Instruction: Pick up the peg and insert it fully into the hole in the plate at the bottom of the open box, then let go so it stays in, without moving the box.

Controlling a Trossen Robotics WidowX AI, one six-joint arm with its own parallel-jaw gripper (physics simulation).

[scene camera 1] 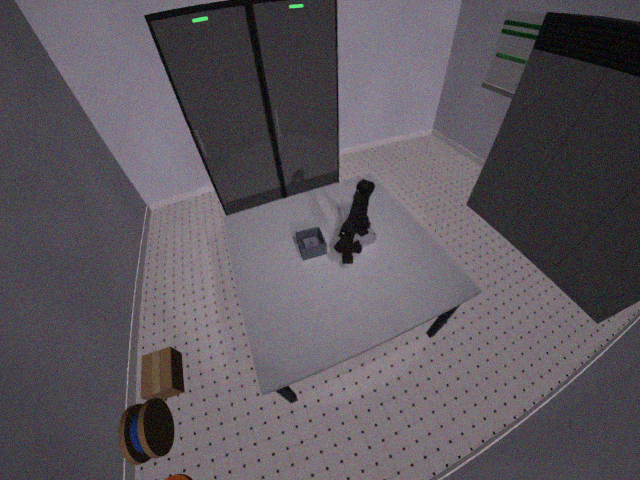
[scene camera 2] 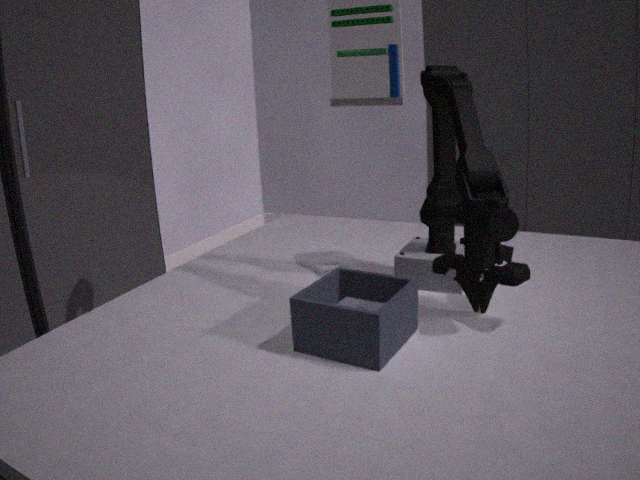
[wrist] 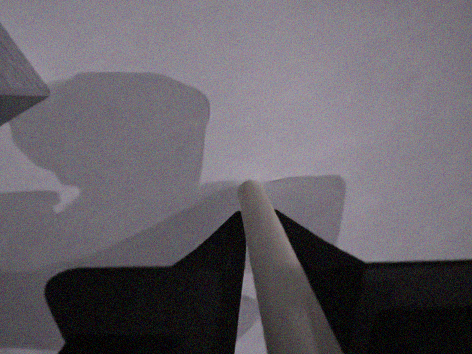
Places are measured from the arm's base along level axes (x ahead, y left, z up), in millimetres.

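Pixels of known places: gripper, fingertip midpoint: (scene camera 2: 480, 312) (wrist: 256, 218); arm's base, link origin: (scene camera 1: 361, 231) (scene camera 2: 441, 249).
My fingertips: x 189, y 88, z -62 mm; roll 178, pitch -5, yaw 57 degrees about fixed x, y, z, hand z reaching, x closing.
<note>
Ahead of a thing's pixels: the offset from my fingertips to its top centre. "*": to the spot under its first point. Level surfaces: height alone.
The pale peg {* dz +60, dx -16, dy +8 mm} (wrist: 287, 290) stands roughly upright between the fingers in the wrist view. My gripper (scene camera 1: 347, 261) (scene camera 2: 480, 311) (wrist: 256, 218) points down and is shut on the peg, with a dark fingertip on each side of it. In scene camera 2 the fingertips hide the peg, and I cannot tell whether its lower end touches the table. The open blue-grey box {dz +89, dx +122, dy -212 mm} (scene camera 1: 313, 252) (scene camera 2: 336, 330) stands to the left of my gripper; a corner of it (wrist: 17, 75) shows in the wrist view. A lighter plate {dz +52, dx +122, dy -212 mm} (scene camera 1: 316, 241) (scene camera 2: 359, 304) lies inside; its hole is a small dark spot in scene camera 1.
A light grey block (scene camera 1: 368, 237) (scene camera 2: 423, 272) stands on the table {dz -9 mm} (scene camera 1: 356, 320) (scene camera 2: 258, 413) at the foot of the arm, behind the box and gripper in scene camera 2. The box's walls rise around the plate. Shadows of the arm fall across the table.
</note>
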